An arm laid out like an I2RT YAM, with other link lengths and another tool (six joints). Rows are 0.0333 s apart.
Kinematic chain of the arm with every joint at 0, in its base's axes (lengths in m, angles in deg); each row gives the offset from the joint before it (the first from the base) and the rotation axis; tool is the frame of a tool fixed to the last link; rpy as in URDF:
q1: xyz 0 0 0.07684 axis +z
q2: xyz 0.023 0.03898 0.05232 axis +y
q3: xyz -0.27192 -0.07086 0 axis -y
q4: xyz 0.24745 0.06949 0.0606 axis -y
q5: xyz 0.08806 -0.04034 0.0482 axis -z
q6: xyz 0.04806 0 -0.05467 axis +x
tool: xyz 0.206 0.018 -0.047 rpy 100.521 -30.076 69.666
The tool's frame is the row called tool.
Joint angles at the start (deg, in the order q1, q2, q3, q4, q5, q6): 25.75 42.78 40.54 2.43 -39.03 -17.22
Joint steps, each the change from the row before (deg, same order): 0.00 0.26 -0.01 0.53 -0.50 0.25; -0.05 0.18 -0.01 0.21 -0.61 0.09; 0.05 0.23 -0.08 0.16 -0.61 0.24; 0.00 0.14 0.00 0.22 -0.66 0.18; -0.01 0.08 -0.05 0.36 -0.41 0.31; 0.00 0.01 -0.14 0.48 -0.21 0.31; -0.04 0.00 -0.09 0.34 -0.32 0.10
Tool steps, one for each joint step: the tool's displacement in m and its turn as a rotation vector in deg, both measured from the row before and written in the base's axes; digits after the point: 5 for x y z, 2 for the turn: -0.00103 0.00158 0.00102 0.22 -0.01 0.50; -0.00160 0.00123 -0.00012 0.04 0.06 0.56; -0.00217 0.00173 -0.00129 0.03 0.35 0.66; -0.00227 0.00145 0.00026 0.10 0.09 0.66; -0.00136 0.00099 0.00082 0.22 0.08 0.40; -0.00071 0.00064 0.00097 0.26 -0.01 0.21; -0.00092 0.00050 0.00079 0.14 -0.14 0.28
